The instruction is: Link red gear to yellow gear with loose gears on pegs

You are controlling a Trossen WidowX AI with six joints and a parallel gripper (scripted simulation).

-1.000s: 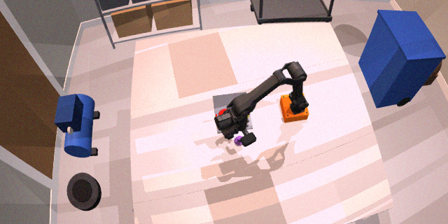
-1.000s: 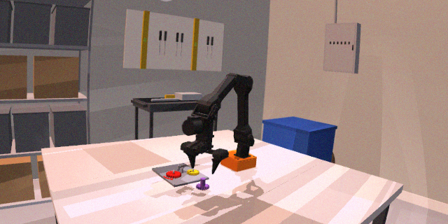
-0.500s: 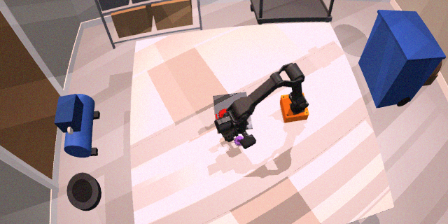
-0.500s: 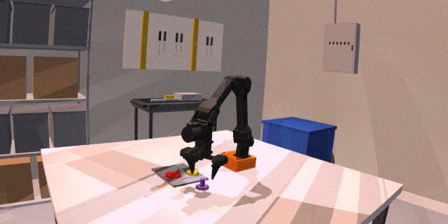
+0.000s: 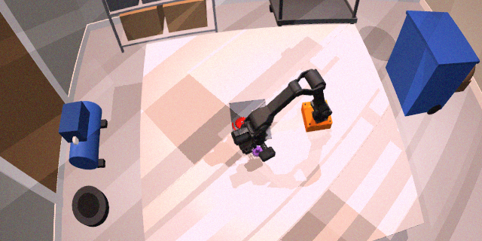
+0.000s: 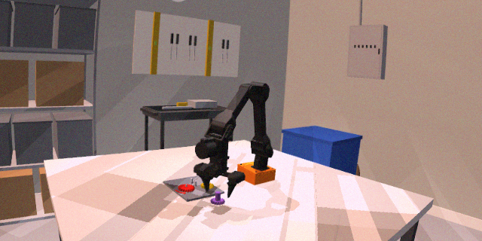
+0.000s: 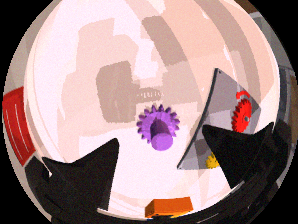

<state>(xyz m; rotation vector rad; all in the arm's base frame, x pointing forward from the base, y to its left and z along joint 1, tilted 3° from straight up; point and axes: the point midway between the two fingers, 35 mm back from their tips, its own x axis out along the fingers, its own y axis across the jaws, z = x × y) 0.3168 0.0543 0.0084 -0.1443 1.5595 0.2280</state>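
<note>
My gripper tip is now 2 cm above the purple gear. From my gripper tip the other things lie so: yellow gear (12 cm to the right, 6 cm behind, 1 cm below); red gear (15 cm to the right, 2 cm below, 2 cm ahead).
</note>
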